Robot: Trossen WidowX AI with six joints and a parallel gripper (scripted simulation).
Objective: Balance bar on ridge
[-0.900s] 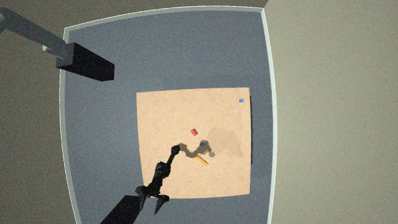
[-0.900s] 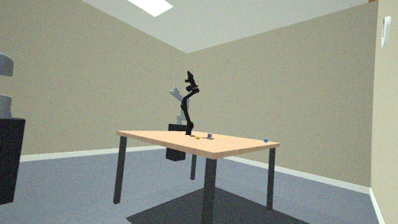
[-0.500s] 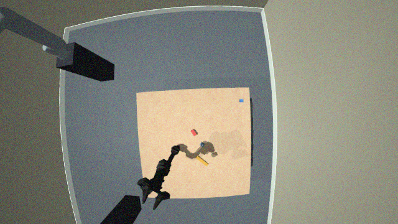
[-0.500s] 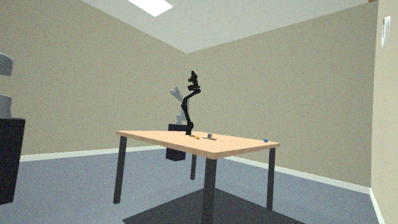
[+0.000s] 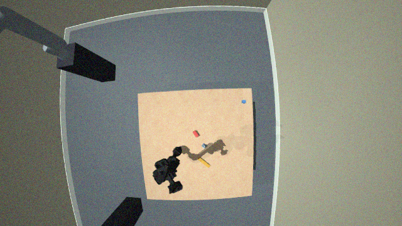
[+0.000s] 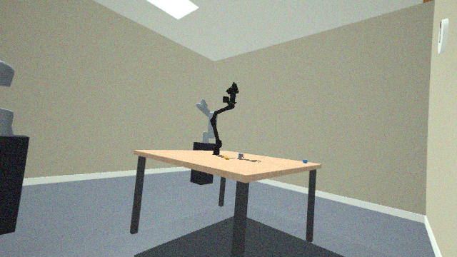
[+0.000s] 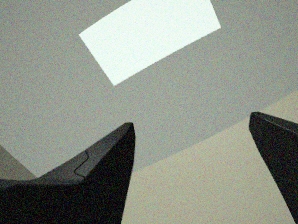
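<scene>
My gripper tip is 770 mm above the yellow bar, 240 mm to the left of it and 170 mm short of it. Round my gripper tip: small blue cube: 760 mm below, 630 mm ahead, 420 mm to the left; then red block: 760 mm below, 90 mm to the left, 90 mm ahead.
</scene>
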